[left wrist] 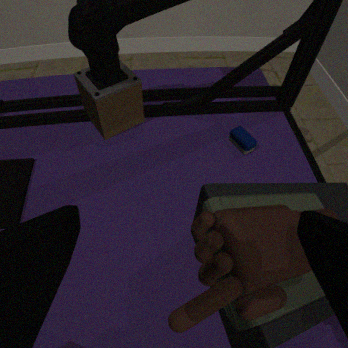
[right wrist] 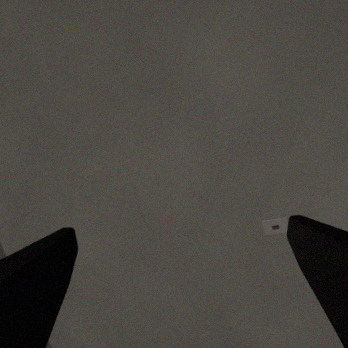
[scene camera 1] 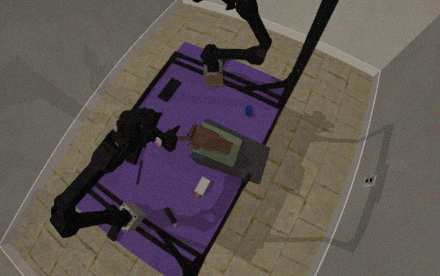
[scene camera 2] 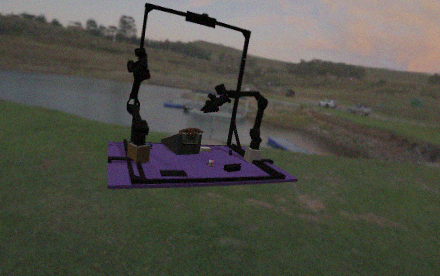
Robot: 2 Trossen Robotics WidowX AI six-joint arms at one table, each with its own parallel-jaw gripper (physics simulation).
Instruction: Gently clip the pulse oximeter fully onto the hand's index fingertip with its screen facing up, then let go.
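Where they show: left gripper, fingertip midpoint: [left wrist: 191, 219] [scene camera 1: 170, 119] [scene camera 2: 201, 111]; right gripper, fingertip midpoint: [right wrist: 183, 232] [scene camera 2: 142, 57]; left arm's base, link origin: [scene camera 1: 124, 217] [scene camera 2: 254, 148]; right arm's base, link origin: [left wrist: 106, 75] [scene camera 1: 213, 67] [scene camera 2: 139, 143].
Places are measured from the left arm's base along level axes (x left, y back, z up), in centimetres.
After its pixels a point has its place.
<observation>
A small white and red item [scene camera 1: 158, 142] {z -7.3, x 13.2, y -37.5 cm} [scene camera 2: 211, 163] {z -8.2, x 16.5, y -38.5 cm}, apparently the pulse oximeter, lies on the purple table, partly hidden by the left arm in scene camera 1. It is too small to tell where its screen faces. The brown hand [scene camera 1: 206, 136] {z 8.4, x -10.0, y -51.5 cm} [scene camera 2: 191, 131] {z 8.2, x -2.4, y -50.8 cm} [left wrist: 265, 235] {z 8.9, x -8.8, y -51.0 cm} rests on a sloped grey support, its index finger [scene camera 1: 184, 138] [left wrist: 205, 305] extended and bare. My left gripper [scene camera 1: 170, 121] {z 23.5, x -0.1, y -46.1 cm} [scene camera 2: 204, 109] {z 23.5, x -0.1, y -46.1 cm} [left wrist: 191, 219] {z 23.5, x -0.1, y -46.1 cm} is open and empty, high above the table near the fingertip. My right gripper [right wrist: 183, 232] {z 51.9, x 21.7, y -89.4 cm} is open and empty, facing a grey wall, far from the hand.
A blue and white block [scene camera 1: 249, 111] {z -7.3, x -15.4, y -78.7 cm} [left wrist: 243, 139] {z -7.3, x -14.5, y -77.7 cm} lies beyond the hand. A white box [scene camera 1: 202, 186] {z -7.7, x -18.8, y -33.7 cm} with an orange end, a dark stick [scene camera 1: 171, 216] {z -8.1, x -15.6, y -13.1 cm}, a thin black pen [scene camera 1: 139, 172] {z -9.7, x 12.2, y -19.0 cm} and a flat black pad [scene camera 1: 170, 89] {z -9.7, x 30.5, y -65.8 cm} [scene camera 2: 173, 173] {z -9.7, x 32.6, y -65.8 cm} lie around. A black block [scene camera 2: 232, 167] {z -7.5, x 24.0, y -26.2 cm} also shows.
</observation>
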